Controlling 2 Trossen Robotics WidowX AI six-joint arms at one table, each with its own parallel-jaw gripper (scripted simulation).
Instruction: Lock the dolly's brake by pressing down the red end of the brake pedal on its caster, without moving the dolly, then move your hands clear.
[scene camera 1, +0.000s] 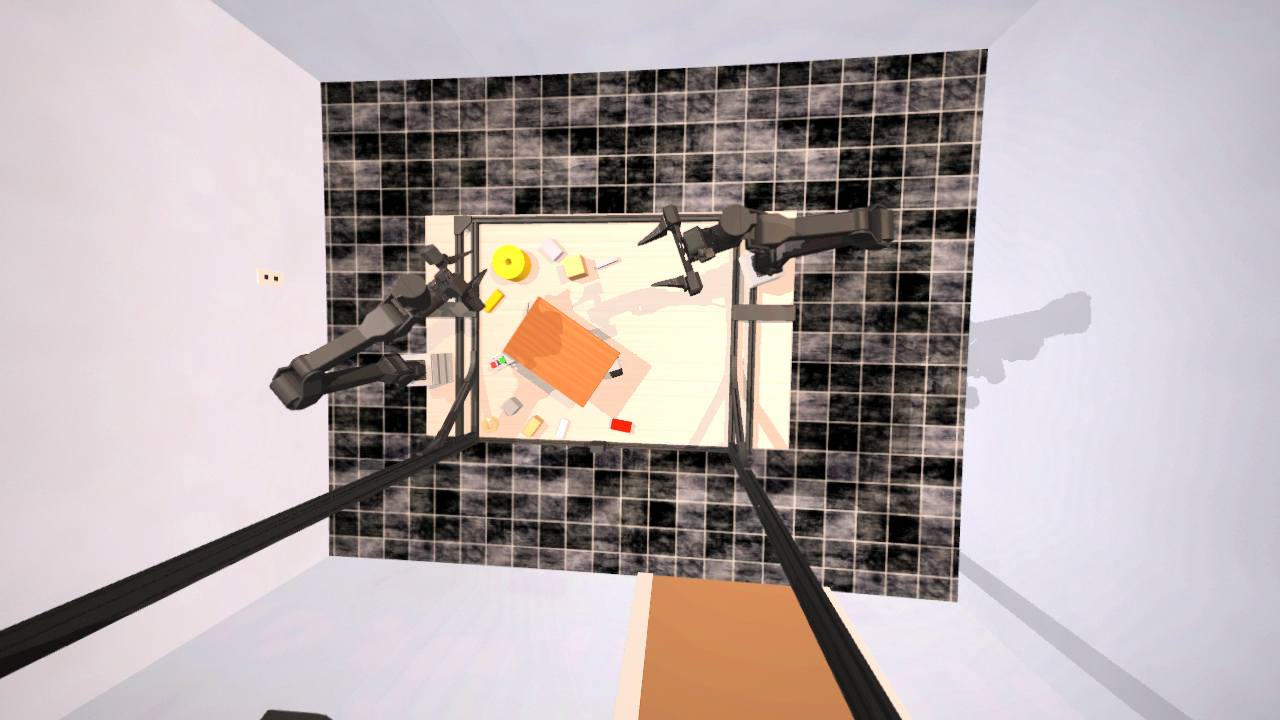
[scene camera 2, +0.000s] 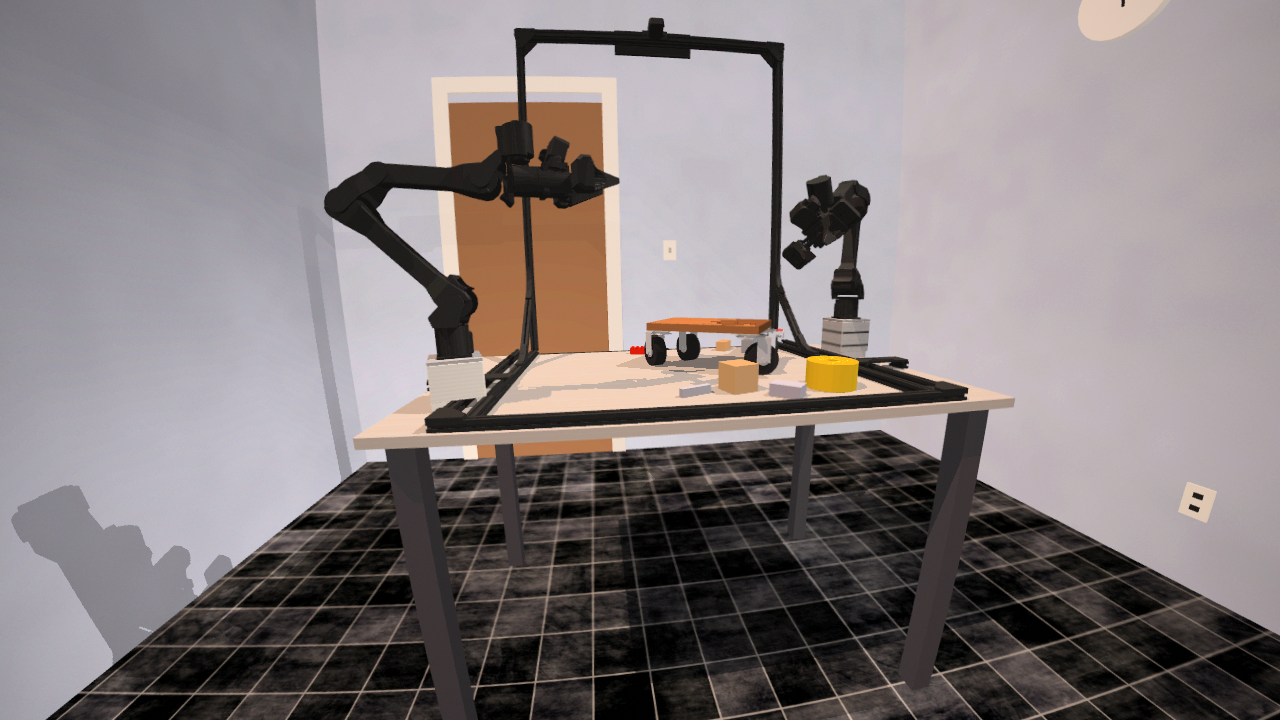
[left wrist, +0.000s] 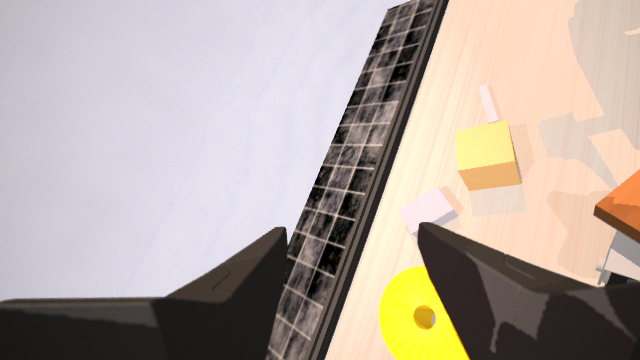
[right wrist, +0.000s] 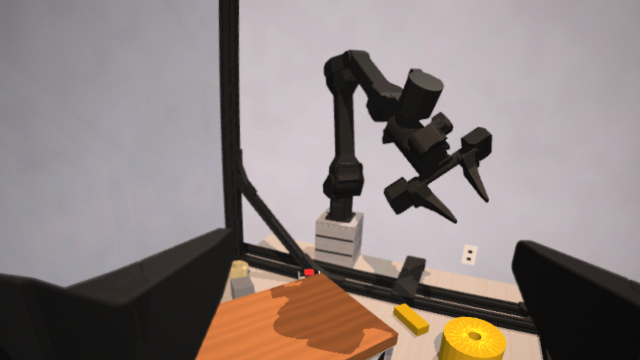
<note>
I see my left gripper (scene camera 2: 814, 252) and my right gripper (scene camera 2: 610, 186).
My left gripper shows as well in scene camera 1 (scene camera 1: 479, 260), in the left wrist view (left wrist: 352, 234) and in the right wrist view (right wrist: 472, 211). My right gripper is seen too in scene camera 1 (scene camera 1: 644, 265) and in the right wrist view (right wrist: 375, 250).
</note>
